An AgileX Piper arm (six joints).
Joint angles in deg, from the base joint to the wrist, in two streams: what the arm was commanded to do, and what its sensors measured. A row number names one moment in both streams.
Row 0, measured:
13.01, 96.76, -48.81, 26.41, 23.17, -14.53
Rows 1 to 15, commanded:
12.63, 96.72, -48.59, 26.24, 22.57, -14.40
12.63, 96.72, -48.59, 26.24, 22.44, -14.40
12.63, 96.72, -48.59, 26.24, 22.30, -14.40
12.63, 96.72, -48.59, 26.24, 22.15, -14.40
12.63, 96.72, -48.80, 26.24, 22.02, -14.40
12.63, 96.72, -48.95, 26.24, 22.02, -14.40
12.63, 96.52, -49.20, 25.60, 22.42, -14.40
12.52, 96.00, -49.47, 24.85, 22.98, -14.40
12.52, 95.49, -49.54, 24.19, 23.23, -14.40
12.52, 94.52, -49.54, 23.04, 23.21, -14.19
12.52, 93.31, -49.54, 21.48, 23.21, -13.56
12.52, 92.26, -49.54, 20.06, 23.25, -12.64
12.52, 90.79, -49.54, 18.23, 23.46, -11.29
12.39, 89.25, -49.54, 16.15, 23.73, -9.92
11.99, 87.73, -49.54, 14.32, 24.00, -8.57
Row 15, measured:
13.01, 92.90, -49.05, 21.06, 23.21, -12.86
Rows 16 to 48, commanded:
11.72, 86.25, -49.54, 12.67, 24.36, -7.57
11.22, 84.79, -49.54, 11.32, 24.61, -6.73
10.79, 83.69, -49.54, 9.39, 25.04, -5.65
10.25, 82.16, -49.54, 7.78, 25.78, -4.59
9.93, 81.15, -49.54, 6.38, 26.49, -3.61
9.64, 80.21, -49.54, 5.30, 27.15, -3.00
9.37, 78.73, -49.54, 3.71, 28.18, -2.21
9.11, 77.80, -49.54, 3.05, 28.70, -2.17
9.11, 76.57, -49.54, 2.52, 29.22, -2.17
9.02, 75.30, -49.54, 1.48, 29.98, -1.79
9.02, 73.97, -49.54, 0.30, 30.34, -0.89
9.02, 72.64, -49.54, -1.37, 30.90, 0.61
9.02, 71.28, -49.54, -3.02, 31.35, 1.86
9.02, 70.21, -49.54, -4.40, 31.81, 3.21
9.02, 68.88, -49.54, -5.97, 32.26, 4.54
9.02, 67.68, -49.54, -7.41, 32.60, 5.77
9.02, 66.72, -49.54, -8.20, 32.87, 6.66
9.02, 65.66, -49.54, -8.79, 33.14, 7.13
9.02, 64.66, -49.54, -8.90, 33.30, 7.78
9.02, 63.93, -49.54, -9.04, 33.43, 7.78
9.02, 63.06, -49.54, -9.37, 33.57, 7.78
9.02, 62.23, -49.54, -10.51, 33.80, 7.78
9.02, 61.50, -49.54, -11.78, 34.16, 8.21
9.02, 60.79, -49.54, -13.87, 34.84, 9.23
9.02, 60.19, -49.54, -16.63, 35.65, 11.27
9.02, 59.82, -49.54, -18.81, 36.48, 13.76
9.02, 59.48, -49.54, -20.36, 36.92, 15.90
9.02, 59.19, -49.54, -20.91, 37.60, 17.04
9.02, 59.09, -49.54, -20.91, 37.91, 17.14
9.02, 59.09, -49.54, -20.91, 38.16, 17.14
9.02, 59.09, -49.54, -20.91, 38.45, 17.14
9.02, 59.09, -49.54, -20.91, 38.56, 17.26
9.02, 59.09, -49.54, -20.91, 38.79, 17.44
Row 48, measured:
9.62, 59.49, -49.42, -19.68, 38.05, 15.92
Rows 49 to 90, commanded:
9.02, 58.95, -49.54, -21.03, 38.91, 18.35
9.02, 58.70, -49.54, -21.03, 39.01, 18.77
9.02, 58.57, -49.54, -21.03, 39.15, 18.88
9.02, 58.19, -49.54, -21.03, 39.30, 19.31
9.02, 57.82, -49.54, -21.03, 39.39, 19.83
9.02, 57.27, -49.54, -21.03, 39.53, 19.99
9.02, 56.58, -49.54, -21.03, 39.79, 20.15
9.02, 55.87, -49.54, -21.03, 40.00, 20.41
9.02, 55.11, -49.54, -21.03, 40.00, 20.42
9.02, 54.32, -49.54, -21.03, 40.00, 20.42
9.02, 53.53, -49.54, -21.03, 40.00, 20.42
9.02, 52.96, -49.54, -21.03, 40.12, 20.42
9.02, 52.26, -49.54, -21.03, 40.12, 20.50
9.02, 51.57, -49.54, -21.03, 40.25, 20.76
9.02, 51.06, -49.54, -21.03, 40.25, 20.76
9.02, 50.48, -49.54, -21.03, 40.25, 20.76
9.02, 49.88, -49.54, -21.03, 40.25, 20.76
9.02, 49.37, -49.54, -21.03, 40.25, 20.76
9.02, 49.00, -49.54, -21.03, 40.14, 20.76
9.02, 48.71, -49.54, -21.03, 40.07, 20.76
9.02, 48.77, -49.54, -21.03, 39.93, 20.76
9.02, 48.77, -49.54, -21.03, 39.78, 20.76
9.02, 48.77, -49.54, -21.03, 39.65, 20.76
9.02, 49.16, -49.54, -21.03, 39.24, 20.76
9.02, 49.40, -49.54, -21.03, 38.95, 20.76
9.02, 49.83, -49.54, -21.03, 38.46, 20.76
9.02, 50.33, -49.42, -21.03, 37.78, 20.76
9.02, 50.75, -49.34, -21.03, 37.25, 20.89
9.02, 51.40, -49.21, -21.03, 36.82, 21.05
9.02, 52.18, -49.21, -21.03, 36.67, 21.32
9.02, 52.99, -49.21, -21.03, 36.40, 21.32
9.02, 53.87, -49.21, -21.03, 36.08, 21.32
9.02, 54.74, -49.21, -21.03, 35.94, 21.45
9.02, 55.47, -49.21, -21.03, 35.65, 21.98
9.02, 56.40, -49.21, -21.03, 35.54, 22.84
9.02, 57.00, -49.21, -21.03, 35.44, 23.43
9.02, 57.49, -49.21, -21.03, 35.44, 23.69
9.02, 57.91, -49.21, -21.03, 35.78, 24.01
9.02, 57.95, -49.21, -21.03, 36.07, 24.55
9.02, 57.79, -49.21, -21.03, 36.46, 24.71
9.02, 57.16, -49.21, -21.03, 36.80, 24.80
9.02, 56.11, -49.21, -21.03, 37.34, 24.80
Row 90, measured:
9.62, 57.85, -49.42, -20.44, 36.49, 23.67
